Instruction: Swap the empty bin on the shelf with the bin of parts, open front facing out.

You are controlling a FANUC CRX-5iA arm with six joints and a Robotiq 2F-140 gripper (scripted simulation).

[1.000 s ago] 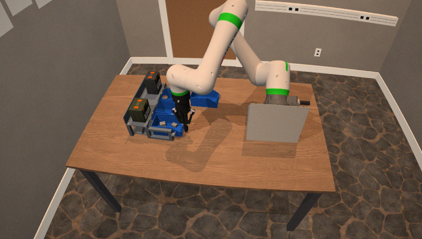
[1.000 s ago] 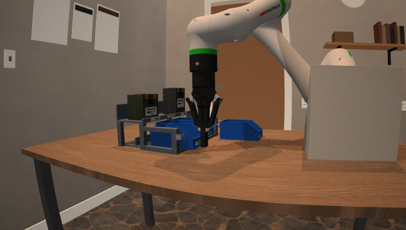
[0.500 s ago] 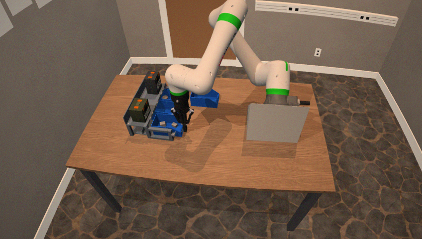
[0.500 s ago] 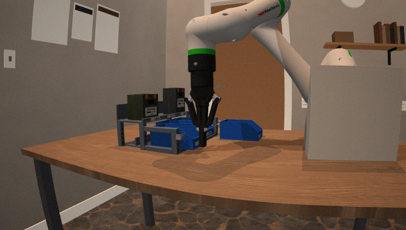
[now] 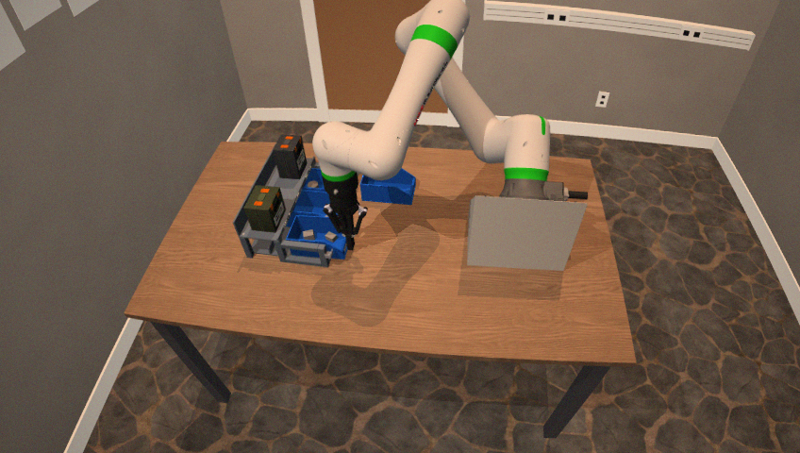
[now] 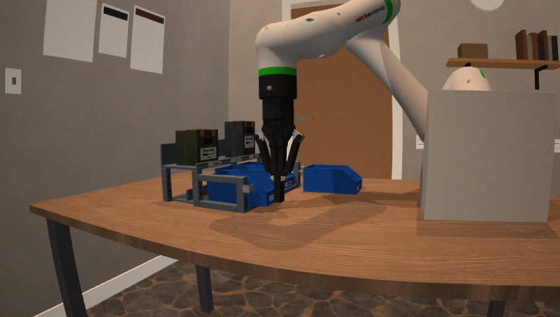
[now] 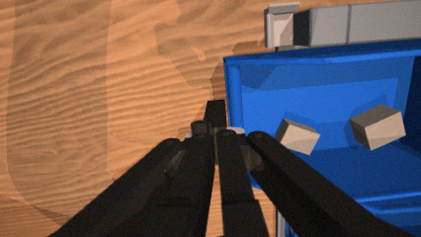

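Right now my hand is 7 cm short of the tan part, 3 cm to the left of it and 3 cm above it. From my hand the other things lie so: black box: 24 cm ahead, 24 cm to the right, 11 cm above; grey shelf: 18 cm ahead, 12 cm to the right, 2 cm above.
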